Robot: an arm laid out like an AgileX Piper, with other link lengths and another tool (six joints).
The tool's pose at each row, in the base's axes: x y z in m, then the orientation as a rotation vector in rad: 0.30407 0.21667 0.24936 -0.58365 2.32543 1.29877; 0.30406 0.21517 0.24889 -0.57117 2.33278 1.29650; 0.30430 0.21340 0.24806 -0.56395 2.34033 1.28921; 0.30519 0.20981 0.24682 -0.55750 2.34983 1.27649; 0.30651 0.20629 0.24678 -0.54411 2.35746 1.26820; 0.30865 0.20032 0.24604 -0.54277 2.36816 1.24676; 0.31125 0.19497 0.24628 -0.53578 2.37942 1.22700; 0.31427 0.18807 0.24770 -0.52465 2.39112 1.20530; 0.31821 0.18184 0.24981 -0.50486 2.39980 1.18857; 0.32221 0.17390 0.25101 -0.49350 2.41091 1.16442; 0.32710 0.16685 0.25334 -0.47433 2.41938 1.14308; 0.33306 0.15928 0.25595 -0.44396 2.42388 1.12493; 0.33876 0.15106 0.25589 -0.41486 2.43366 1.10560; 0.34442 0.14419 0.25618 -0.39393 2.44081 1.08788; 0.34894 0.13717 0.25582 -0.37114 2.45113 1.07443
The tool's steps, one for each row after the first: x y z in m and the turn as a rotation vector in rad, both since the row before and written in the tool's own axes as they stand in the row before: 0.00050 -0.00104 -0.00107 0.00519 -0.00089 0.00928; 0.00051 -0.00156 -0.00109 0.00768 0.00087 0.00498; 0.00045 -0.00309 -0.00233 0.01159 0.00172 0.00374; -0.00056 -0.00248 -0.00277 0.00946 -0.00208 0.00797; -0.00055 -0.00466 -0.00433 0.01682 0.00347 -0.00117; -0.00152 -0.00398 -0.00416 0.01675 0.00176 0.00273; -0.00226 -0.00430 -0.00593 0.01887 0.00000 0.00463; -0.00351 -0.00403 -0.00550 0.01648 -0.00519 0.00960; -0.00293 -0.00569 -0.00629 0.02047 -0.00071 0.00389; -0.00441 -0.00498 -0.00591 0.01948 -0.00550 0.00804; -0.00547 -0.00569 -0.00611 0.01862 -0.01267 0.01375; -0.00398 -0.00772 -0.00496 0.02009 -0.00765 0.01516; -0.00440 -0.00666 -0.00395 0.01708 -0.00594 0.00995; -0.00317 -0.00670 -0.00385 0.01500 -0.00290 0.01371
